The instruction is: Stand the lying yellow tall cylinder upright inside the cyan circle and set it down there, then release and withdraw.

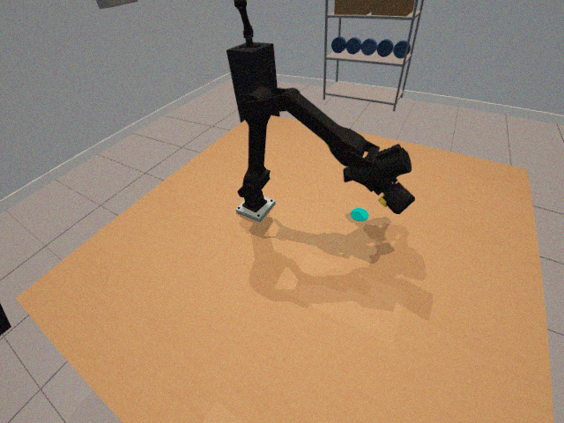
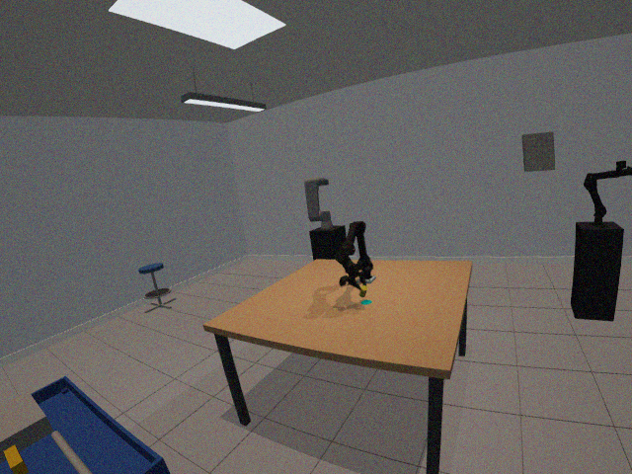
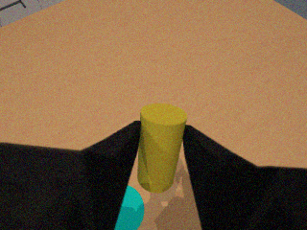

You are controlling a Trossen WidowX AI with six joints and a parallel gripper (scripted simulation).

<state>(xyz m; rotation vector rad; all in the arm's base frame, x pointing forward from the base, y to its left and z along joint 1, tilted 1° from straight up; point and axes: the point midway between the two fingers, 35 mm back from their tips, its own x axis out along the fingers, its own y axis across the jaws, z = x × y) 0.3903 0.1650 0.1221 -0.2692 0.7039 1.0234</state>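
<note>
Right now my gripper tip is 80 mm past the cyan circle, 40 mm to the left of it and 120 mm above it. Round my gripper tip: yellow tall cylinder: 10 mm behind, 10 mm to the right, 20 mm below.
</note>
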